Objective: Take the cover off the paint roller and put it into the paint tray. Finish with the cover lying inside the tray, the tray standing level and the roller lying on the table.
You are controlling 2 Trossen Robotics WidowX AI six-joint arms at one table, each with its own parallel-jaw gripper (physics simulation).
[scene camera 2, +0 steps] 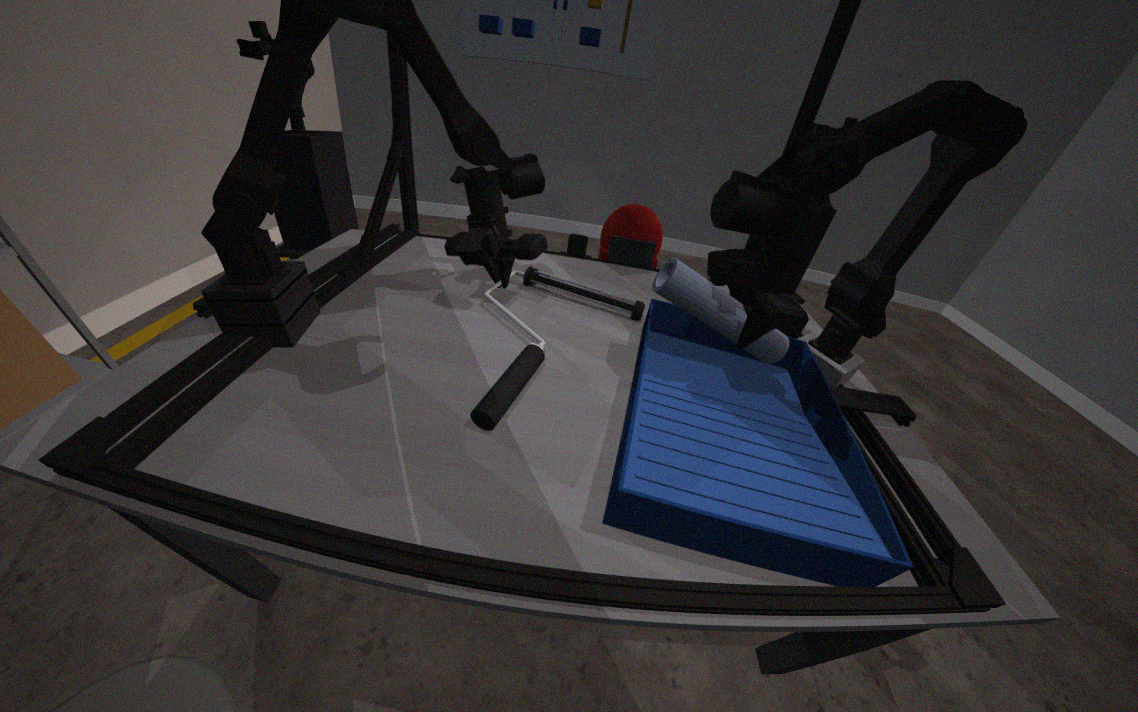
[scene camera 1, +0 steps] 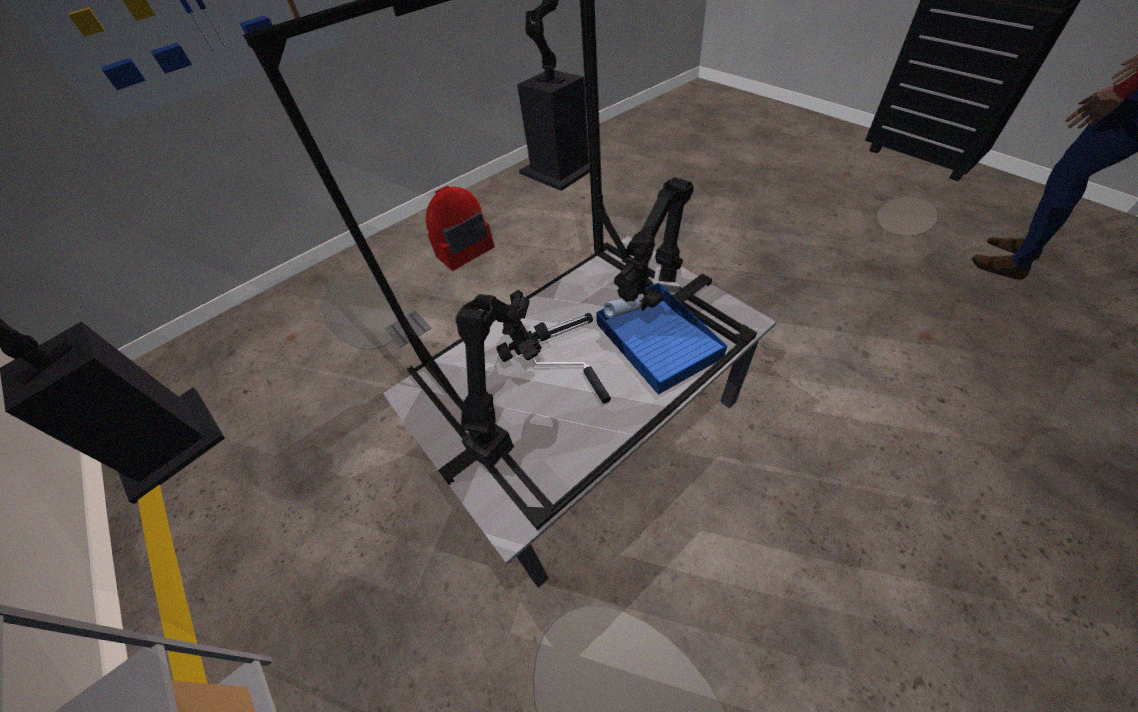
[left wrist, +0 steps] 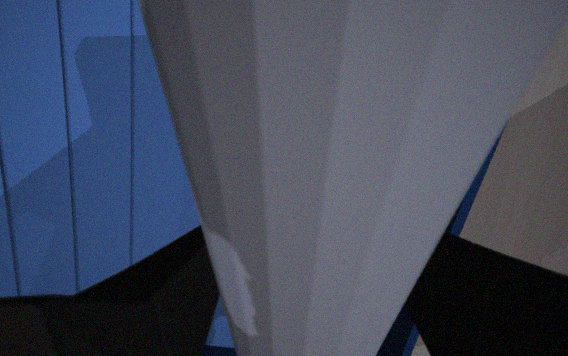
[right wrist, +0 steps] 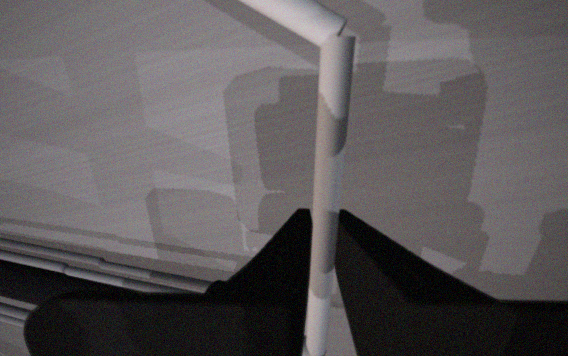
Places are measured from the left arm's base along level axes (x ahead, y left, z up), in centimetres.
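Where they show: left gripper, fingertip midpoint: [scene camera 2: 734, 336] [scene camera 1: 637, 306]; right gripper, fingertip midpoint: [scene camera 2: 502, 287] [right wrist: 320, 221]; left arm's base, link origin: [scene camera 2: 830, 349] [scene camera 1: 667, 276]; right arm's base, link origin: [scene camera 2: 255, 274] [scene camera 1: 484, 436].
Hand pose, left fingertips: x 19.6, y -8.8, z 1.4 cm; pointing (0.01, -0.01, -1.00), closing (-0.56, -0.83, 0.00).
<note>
Things, the pixels of their centre, and the offset from my left fingertips. "spot": a spot on its surface instead.
- pale tubular cover, body centre: [left wrist: 317, 173] [scene camera 2: 724, 314] [scene camera 1: 631, 303] dx +2.5, dy -1.8, dz +3.4 cm
- blue tray, body centre: [left wrist: 14, 150] [scene camera 2: 735, 408] [scene camera 1: 658, 334] dx +8.9, dy +9.0, dz -3.6 cm
- roller's black handle, surface spot: [scene camera 2: 510, 386] [scene camera 1: 601, 385] spot: dx +34.1, dy -6.1, dz -3.8 cm
- bare cage, body centre: [right wrist: 19, 281] [scene camera 2: 582, 293] [scene camera 1: 561, 328] dx +11.2, dy -25.9, dz -4.7 cm
The pale tubular cover [scene camera 1: 616, 308] [scene camera 2: 700, 300] [left wrist: 310, 150] is off the roller. My left gripper [scene camera 1: 646, 300] [scene camera 2: 757, 334] [left wrist: 302, 224] is shut on it near its right end. The cover is tilted over the far end of the blue tray [scene camera 1: 662, 348] [scene camera 2: 713, 436] [left wrist: 100, 125], left end raised, right end low by the tray floor; whether it touches the rim is unclear. The tray looks level. The roller's black handle [scene camera 1: 596, 383] [scene camera 2: 510, 386] and bare cage [scene camera 1: 570, 324] [scene camera 2: 583, 293] lie left of the tray. My right gripper [scene camera 2: 503, 277] [right wrist: 320, 221] is shut on the roller's white wire frame [scene camera 2: 516, 319] [right wrist: 330, 150].
Dark rails [scene camera 2: 419, 562] frame the table. The left arm's base stands close beyond the tray's far right corner. A red welding mask [scene camera 1: 459, 230] [scene camera 2: 631, 230] shows behind the table. A black upright post [scene camera 1: 591, 125] stands at the table's back.
</note>
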